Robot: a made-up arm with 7 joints.
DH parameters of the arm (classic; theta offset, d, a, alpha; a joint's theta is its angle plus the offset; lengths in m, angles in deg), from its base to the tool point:
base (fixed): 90 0.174 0 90
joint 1: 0 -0.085 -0.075 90
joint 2: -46.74 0 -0.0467 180
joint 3: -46.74 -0.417 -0.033 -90
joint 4: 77.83 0 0.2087 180
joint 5: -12.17 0.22 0.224 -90
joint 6: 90 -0.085 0.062 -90
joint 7: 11.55 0 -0.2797 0
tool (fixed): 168.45 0.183 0 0
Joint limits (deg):
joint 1: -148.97..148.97
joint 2: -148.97..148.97
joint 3: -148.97..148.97
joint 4: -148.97..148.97
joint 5: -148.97..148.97
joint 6: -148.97..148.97
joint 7: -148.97..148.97
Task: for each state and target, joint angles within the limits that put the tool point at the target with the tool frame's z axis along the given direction. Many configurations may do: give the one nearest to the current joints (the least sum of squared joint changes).
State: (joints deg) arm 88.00 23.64 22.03 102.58 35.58 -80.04 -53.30
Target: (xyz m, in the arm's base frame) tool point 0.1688 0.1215 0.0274 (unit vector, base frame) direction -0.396 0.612 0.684
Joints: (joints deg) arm 93.27 28.89 15.10 141.87 1.32 -32.63 -54.81
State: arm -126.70 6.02 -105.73 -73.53 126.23 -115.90 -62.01
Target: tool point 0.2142 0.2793 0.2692 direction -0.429 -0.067 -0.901
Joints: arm -142.74 -1.96 -90.55 -66.41 145.06 -142.48 -107.46
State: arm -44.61 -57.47 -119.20 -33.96 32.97 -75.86 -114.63
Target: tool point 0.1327 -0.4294 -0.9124 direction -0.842 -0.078 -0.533
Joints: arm -19.06 -88.76 -80.71 -22.31 0.00 -124.91 -130.06
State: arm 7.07 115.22 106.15 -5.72 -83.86 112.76 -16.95
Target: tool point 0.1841 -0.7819 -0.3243 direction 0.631 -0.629 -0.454
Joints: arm -26.89 98.78 114.00 -14.26 -50.69 148.97 -56.72
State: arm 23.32 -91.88 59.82 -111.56 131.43 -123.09 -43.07
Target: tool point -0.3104 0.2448 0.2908 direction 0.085 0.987 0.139
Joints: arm 18.57 -121.39 85.28 -146.60 135.69 -148.97 -76.17
